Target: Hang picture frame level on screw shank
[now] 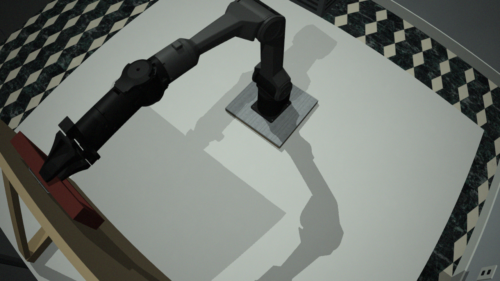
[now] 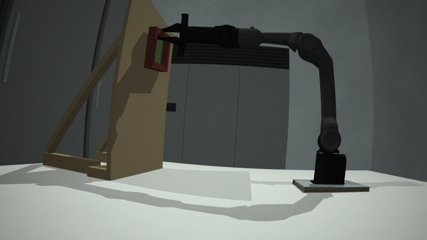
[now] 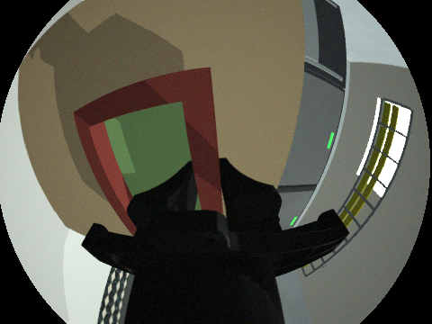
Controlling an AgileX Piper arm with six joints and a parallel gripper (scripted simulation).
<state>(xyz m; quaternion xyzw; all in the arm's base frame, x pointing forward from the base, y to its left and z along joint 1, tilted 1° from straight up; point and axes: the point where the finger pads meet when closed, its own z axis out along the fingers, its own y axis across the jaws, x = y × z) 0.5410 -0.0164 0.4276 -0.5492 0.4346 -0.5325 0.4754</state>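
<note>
My gripper is now 50 mm above the picture frame, 20 mm to the left of it and 10 mm short of it. Round my hand: upright wooden board: 180 mm below, 30 mm ahead, 10 mm to the right.
</note>
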